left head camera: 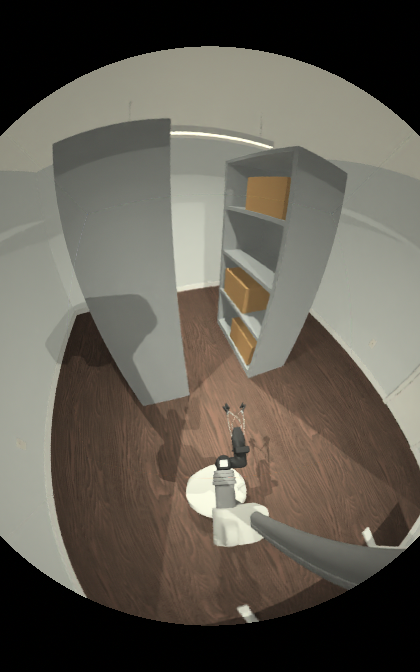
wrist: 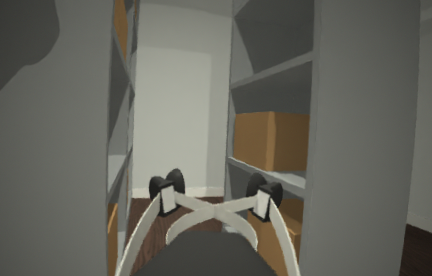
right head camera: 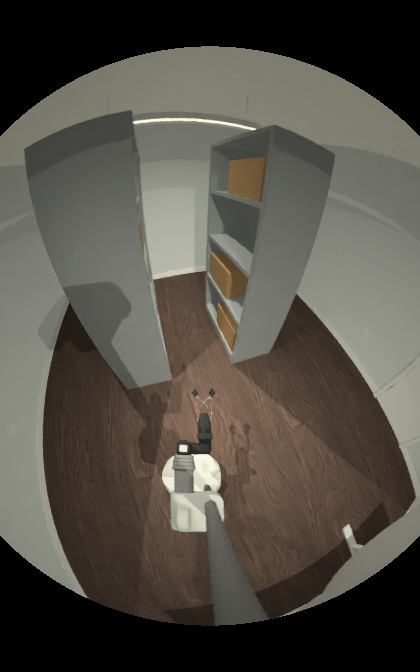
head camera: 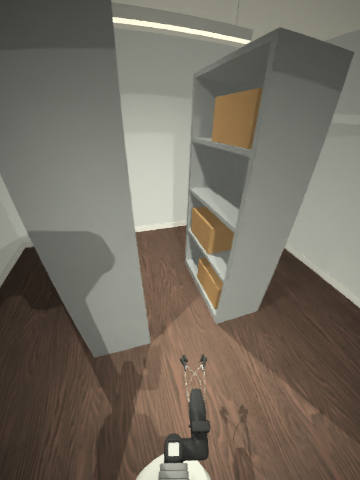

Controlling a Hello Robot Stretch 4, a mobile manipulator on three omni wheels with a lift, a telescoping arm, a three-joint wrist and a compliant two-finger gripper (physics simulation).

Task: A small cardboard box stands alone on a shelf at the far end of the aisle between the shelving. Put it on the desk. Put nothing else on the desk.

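Places are measured from the robot's base along level axes (x left, y down, z back), in centimetres.
Pixels of known places: gripper, fingertip midpoint: (wrist: pixel 216 186) (head camera: pixel 193 354).
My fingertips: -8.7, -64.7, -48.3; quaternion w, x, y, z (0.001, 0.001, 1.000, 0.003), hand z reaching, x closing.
Note:
Ahead of a thing's pixels: the offset from my fingertips to its top centre, as dx, dy, dz.
My gripper (head camera: pixel 194 360) (left head camera: pixel 235 407) (right head camera: pixel 204 393) (wrist: pixel 216 186) is open and empty, above the floor in front of the aisle. Between the two shelving units the aisle runs to a pale wall. The small box standing alone cannot be made out. Cardboard boxes on the right unit are a top box @(-37.1, -104.4, -91.2) (head camera: pixel 237 119) (left head camera: pixel 267 197) (right head camera: pixel 246 179), a lower box @(-29.0, -13.0, -118.5) (head camera: pixel 212 231) (left head camera: pixel 245 290) (right head camera: pixel 228 275) (wrist: pixel 272 140) and a bottom box @(-36.7, +32.7, -92.7) (head camera: pixel 210 282) (left head camera: pixel 243 340) (right head camera: pixel 227 326). The desk cannot be identified for certain; a pale surface (right head camera: pixel 370 565) shows at the lower right edge of the right head view.
The left shelving unit (head camera: pixel 85 175) (left head camera: pixel 125 240) (right head camera: pixel 85 225) (wrist: pixel 55 125) turns its end panel to me; slivers of boxes show inside it. The right shelving unit (head camera: pixel 290 175) (left head camera: pixel 312 260) (right head camera: pixel 290 240) (wrist: pixel 362 125) borders the aisle's other side. Room walls stand beyond both units.

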